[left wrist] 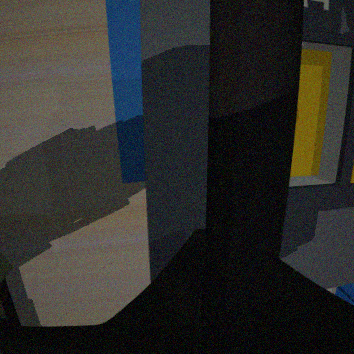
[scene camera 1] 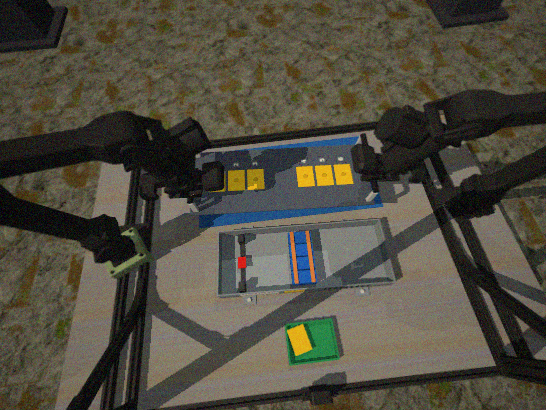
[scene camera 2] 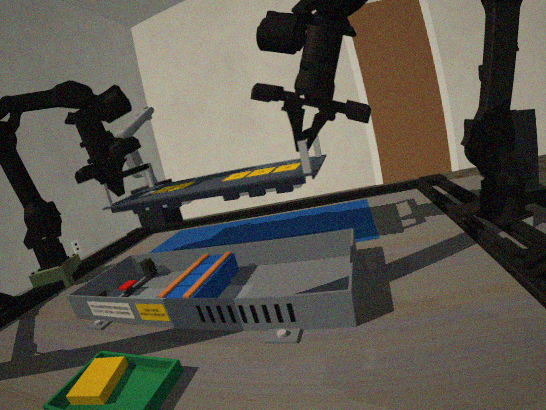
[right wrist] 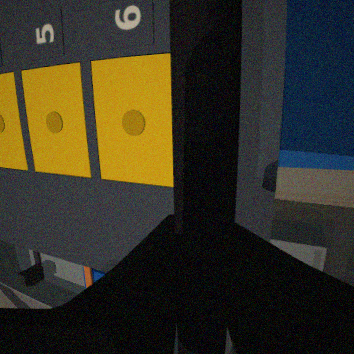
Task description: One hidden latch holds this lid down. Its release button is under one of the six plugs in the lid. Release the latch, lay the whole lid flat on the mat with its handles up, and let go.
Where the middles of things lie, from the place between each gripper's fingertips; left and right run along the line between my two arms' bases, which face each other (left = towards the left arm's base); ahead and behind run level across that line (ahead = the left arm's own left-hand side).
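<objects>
Blue mat (scene camera 2: 357,215): my right hand 130 mm short of it, 180 mm to the right of it, 170 mm above it. Green tray (scene camera 2: 145,375): from my right hand 340 mm behind, 180 mm to the left, 160 mm below.
Blue mat, from my left hand: 110 mm ahead, 230 mm to the right, 170 mm below. Green tray, from my left hand: 360 mm behind, 230 mm to the right, 160 mm below.
</objects>
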